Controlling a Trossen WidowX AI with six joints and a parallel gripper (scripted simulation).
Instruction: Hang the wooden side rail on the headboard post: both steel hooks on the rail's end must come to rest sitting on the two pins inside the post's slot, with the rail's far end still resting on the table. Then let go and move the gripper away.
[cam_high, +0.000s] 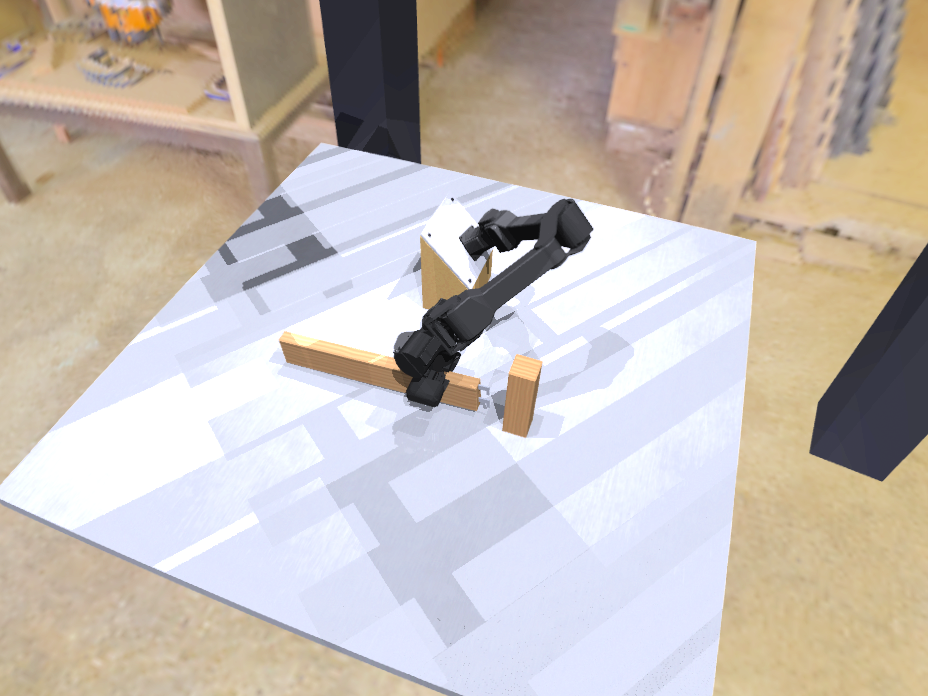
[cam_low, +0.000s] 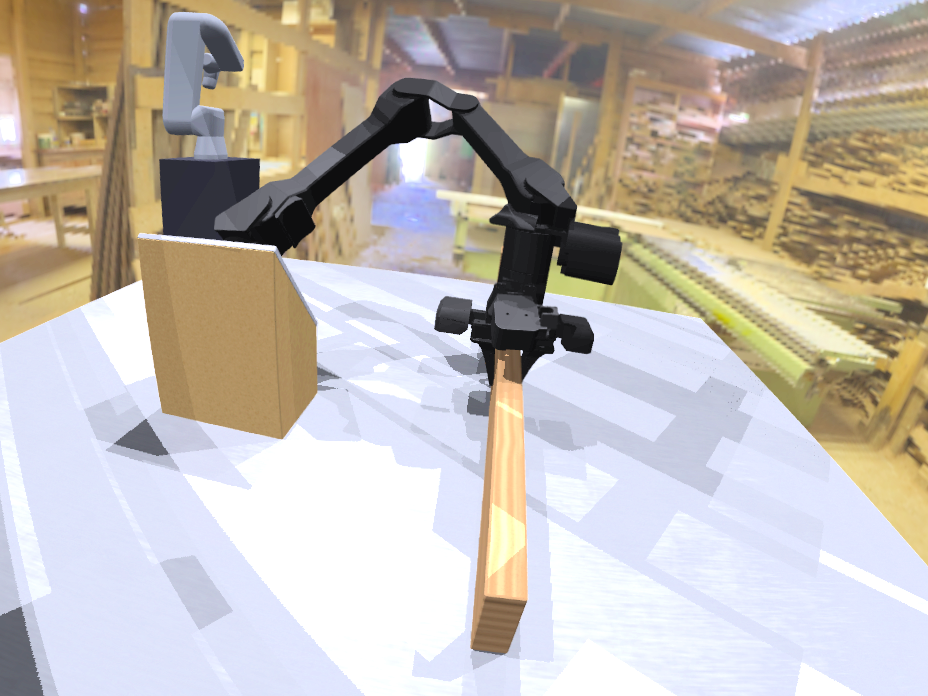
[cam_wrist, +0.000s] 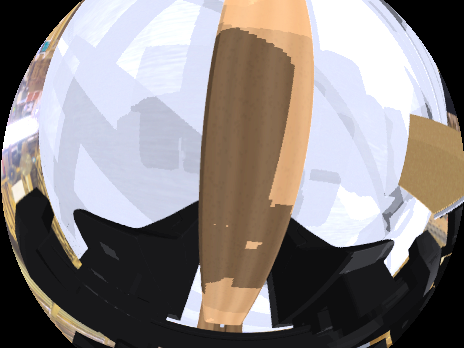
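Now: gripper tip 16 cm to the right of the headboard post, 4 cm below it and 2 cm past it.
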